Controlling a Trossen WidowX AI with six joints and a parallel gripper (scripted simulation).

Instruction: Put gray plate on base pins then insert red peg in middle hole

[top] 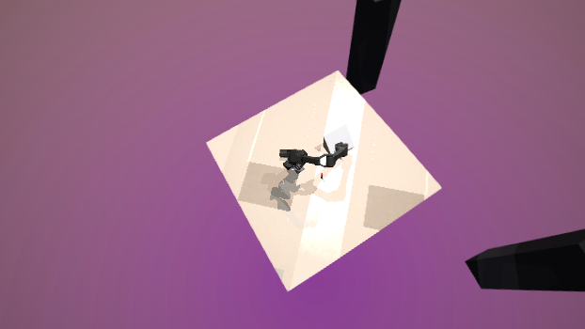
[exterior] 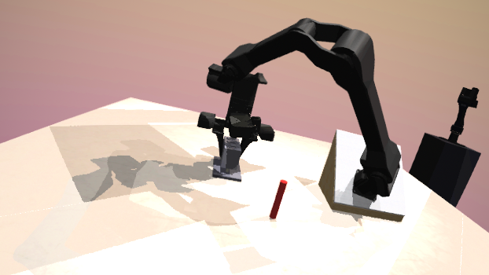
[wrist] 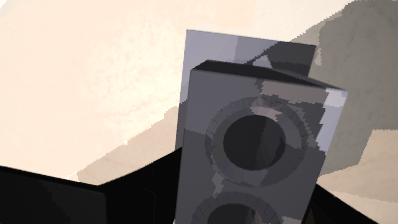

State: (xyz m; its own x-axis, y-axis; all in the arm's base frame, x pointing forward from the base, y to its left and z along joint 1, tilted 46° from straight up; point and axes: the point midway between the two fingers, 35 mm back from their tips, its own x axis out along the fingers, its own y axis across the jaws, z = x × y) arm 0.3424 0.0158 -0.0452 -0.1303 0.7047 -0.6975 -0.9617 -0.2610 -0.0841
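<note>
The gray plate lies 3 cm above my gripper tip. Also, from my gripper tip: red peg: 13 cm behind, 17 cm to the left, 1 cm above.
</note>
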